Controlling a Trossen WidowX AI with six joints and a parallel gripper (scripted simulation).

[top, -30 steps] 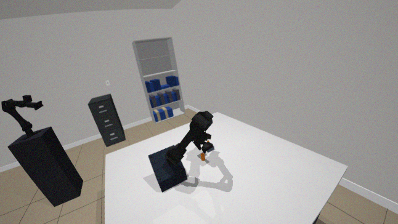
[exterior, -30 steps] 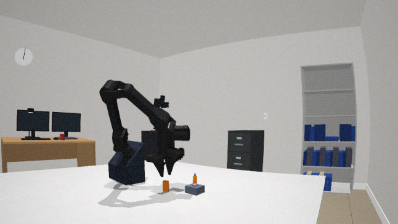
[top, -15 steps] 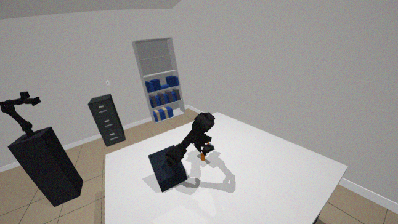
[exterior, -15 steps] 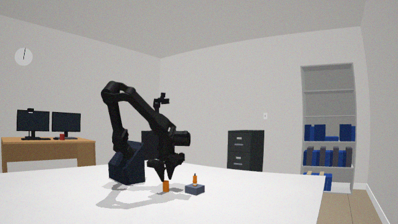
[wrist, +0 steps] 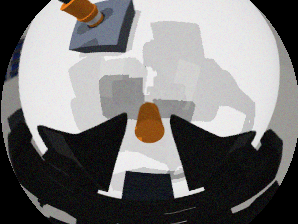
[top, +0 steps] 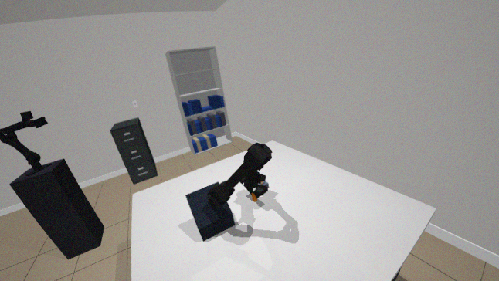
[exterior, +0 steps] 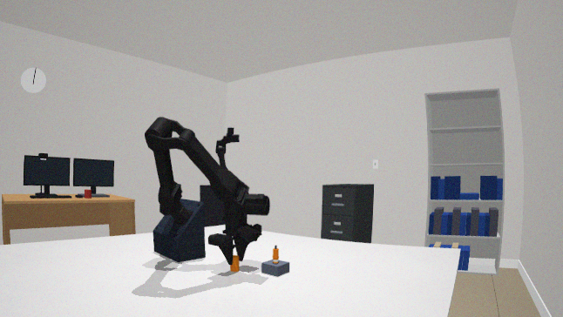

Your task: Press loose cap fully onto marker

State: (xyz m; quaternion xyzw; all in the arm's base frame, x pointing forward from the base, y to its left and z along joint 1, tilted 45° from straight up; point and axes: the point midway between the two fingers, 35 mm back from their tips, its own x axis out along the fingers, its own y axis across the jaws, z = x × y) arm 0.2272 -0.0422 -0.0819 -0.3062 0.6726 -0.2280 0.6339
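Right now my gripper tip is right at the orange cap.
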